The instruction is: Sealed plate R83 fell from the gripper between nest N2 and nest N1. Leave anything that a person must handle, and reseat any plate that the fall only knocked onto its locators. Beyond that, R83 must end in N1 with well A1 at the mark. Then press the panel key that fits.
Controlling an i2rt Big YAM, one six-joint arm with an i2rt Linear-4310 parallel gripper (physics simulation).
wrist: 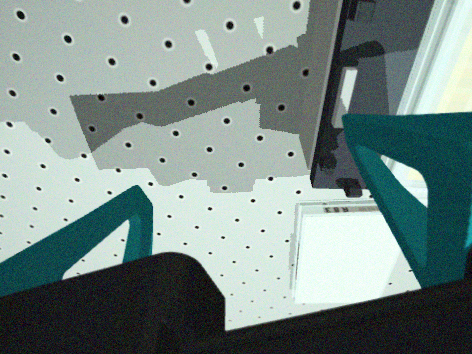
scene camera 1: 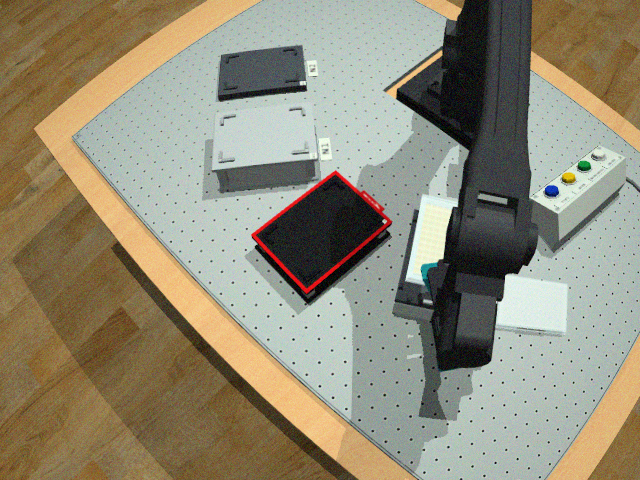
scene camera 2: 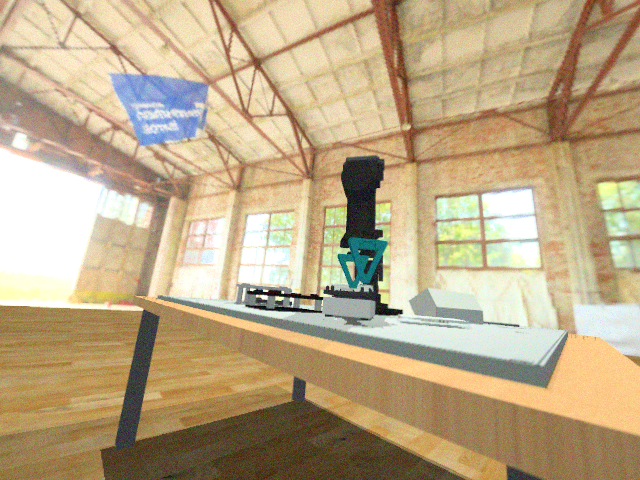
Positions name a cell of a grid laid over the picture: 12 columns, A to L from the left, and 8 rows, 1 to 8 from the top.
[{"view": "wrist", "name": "my gripper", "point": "G4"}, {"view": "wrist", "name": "clear plate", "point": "I6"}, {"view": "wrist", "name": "dark station with grey base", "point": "J2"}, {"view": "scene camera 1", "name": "my gripper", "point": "I6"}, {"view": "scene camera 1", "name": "clear plate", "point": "J6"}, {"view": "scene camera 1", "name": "black plate with red outline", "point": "G4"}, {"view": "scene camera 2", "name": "my gripper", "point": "G5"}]
